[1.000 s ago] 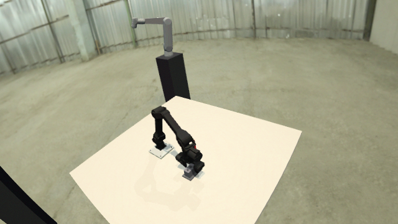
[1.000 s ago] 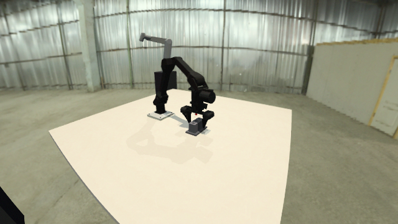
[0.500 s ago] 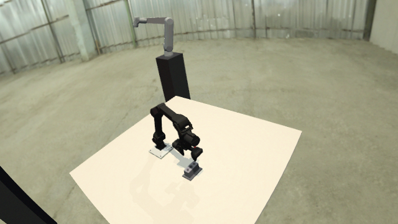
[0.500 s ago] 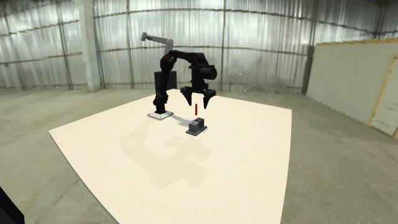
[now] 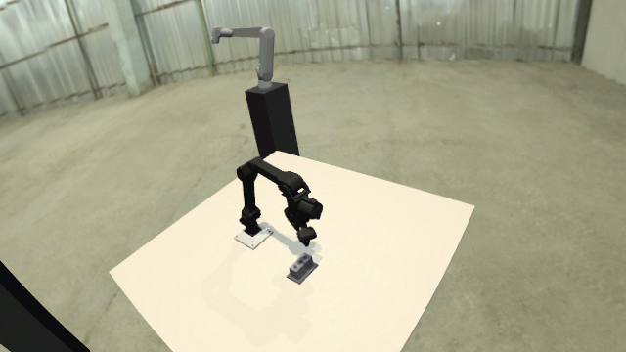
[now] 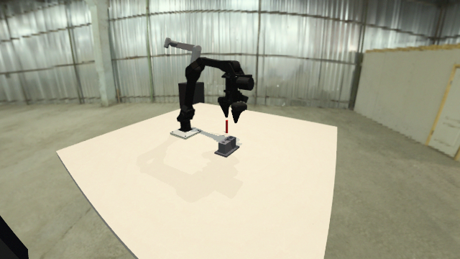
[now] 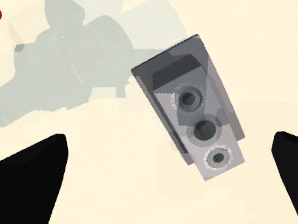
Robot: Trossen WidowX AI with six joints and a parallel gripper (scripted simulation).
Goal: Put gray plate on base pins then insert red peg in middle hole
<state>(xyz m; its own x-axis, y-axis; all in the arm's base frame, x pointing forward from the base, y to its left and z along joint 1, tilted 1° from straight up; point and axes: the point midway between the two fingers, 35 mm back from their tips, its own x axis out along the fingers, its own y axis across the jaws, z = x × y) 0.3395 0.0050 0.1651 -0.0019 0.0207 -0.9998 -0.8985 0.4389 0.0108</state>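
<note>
The red peg lies 12 cm behind my gripper tip, 13 cm to the left of it and 10 cm below it. The rest, counted from my gripper tip: gray plate (1 cm ahead, 5 cm to the right, 9 cm below); then base (1 cm ahead, 5 cm to the right, 13 cm below).
</note>
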